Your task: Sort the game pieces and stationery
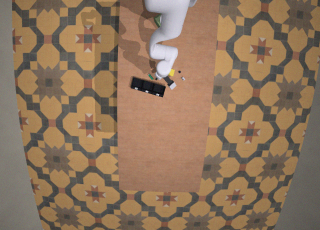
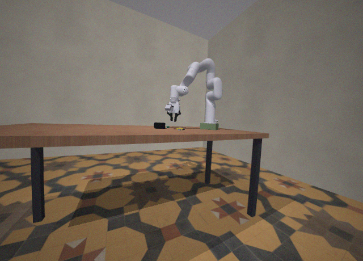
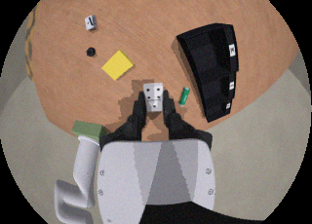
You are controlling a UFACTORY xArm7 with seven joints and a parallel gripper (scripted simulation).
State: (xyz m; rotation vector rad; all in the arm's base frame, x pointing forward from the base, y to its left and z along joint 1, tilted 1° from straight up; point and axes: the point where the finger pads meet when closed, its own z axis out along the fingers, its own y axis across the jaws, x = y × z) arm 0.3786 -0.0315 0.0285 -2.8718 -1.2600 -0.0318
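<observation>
The yellow block is 80 mm below my hand, 70 mm to the left of it and 20 mm behind it. From my hand the other things lie so: white piece 20 mm below; then green piece 80 mm to the right, 70 mm below, 20 mm ahead; then black triple bin 100 mm to the right, 100 mm ahead, 60 mm below.
</observation>
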